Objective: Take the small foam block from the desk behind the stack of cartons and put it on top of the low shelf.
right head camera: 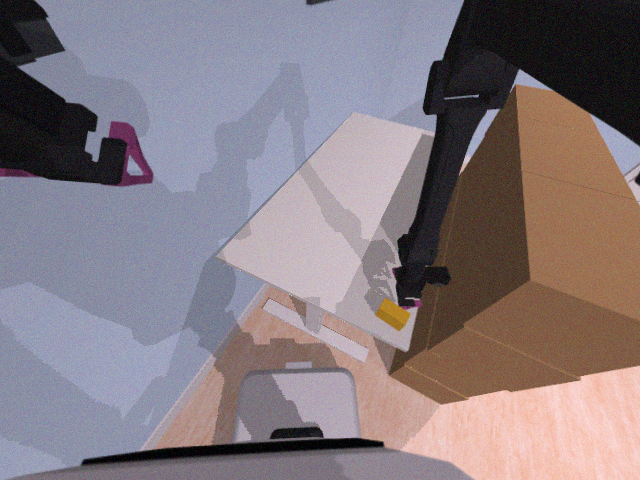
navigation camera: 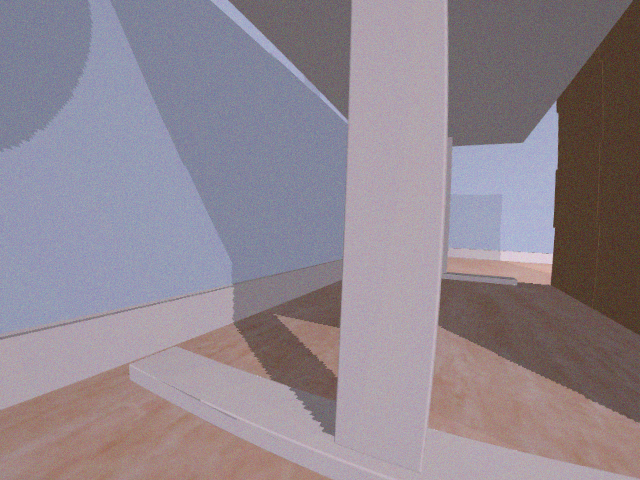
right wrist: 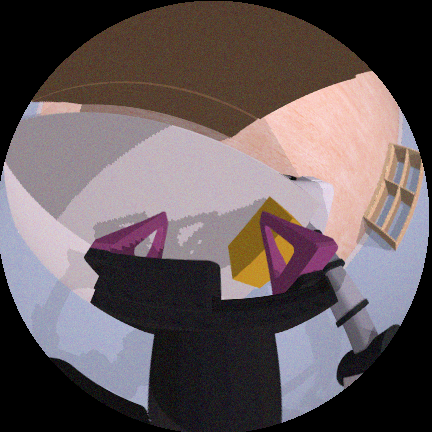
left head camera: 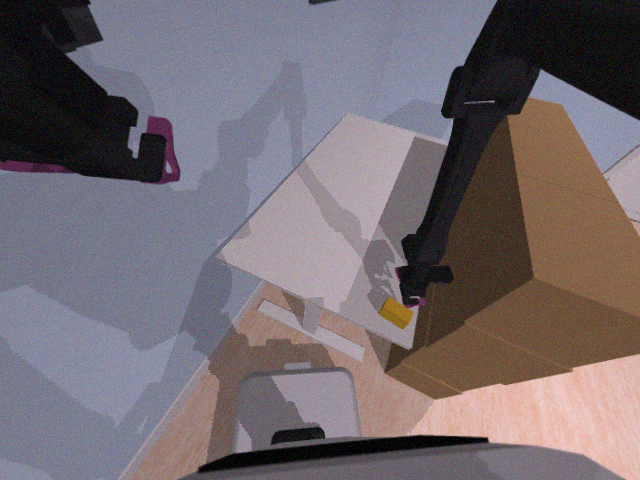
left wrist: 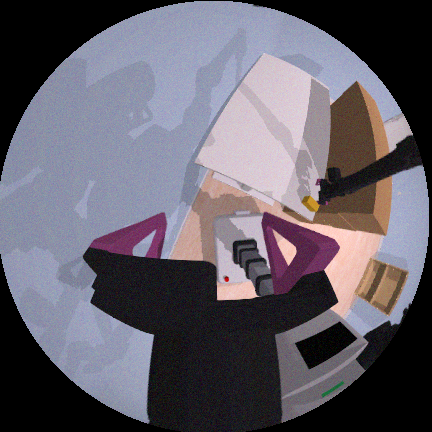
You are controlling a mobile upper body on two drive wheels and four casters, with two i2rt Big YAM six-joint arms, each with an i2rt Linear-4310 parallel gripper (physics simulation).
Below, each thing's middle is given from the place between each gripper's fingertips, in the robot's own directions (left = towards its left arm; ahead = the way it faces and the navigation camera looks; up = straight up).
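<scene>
The small yellow foam block (right wrist: 248,263) sits 10 mm below my right hand, and it is also 50 mm to the left of that hand and 60 mm behind it.
From my left hand, the block is 540 mm below and 540 mm to the right, while being 10 mm ahead.
</scene>
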